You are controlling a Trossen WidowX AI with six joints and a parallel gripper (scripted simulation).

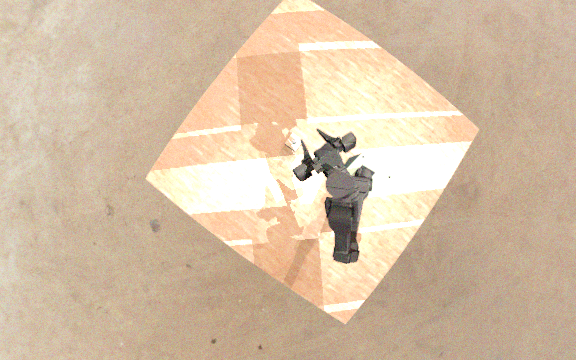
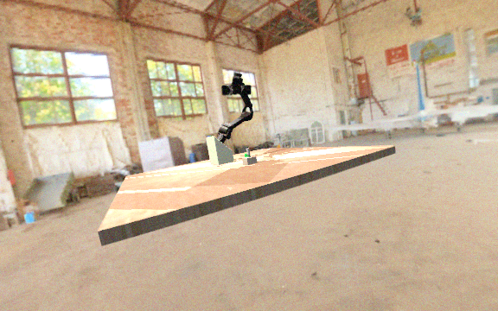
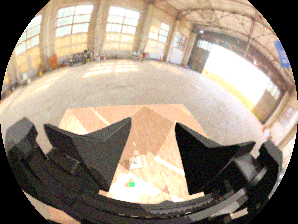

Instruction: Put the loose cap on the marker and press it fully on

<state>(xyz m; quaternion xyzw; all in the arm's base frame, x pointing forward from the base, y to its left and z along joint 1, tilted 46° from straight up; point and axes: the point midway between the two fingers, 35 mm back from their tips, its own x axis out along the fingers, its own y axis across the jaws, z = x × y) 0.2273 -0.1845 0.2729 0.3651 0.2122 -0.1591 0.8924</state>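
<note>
Now: the green marker cap 410 mm below my gripper tip, 60 mm behind it and 30 mm to the left of it. Round my gripper tip: holder block 420 mm below, 50 mm ahead, 20 mm to the right.
</note>
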